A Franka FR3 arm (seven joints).
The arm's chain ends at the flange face. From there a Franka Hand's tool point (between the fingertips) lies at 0.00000 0.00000 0.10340 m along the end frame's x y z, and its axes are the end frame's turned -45 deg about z.
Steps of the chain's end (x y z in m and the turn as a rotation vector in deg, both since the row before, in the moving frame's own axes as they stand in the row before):
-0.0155 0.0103 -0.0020 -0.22 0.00 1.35
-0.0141 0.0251 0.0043 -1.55 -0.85 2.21
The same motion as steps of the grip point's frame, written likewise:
-0.0185 -0.0034 -0.0020 -0.16 -0.16 1.35
-0.0308 0.0086 0.0043 -0.49 -1.70 2.21

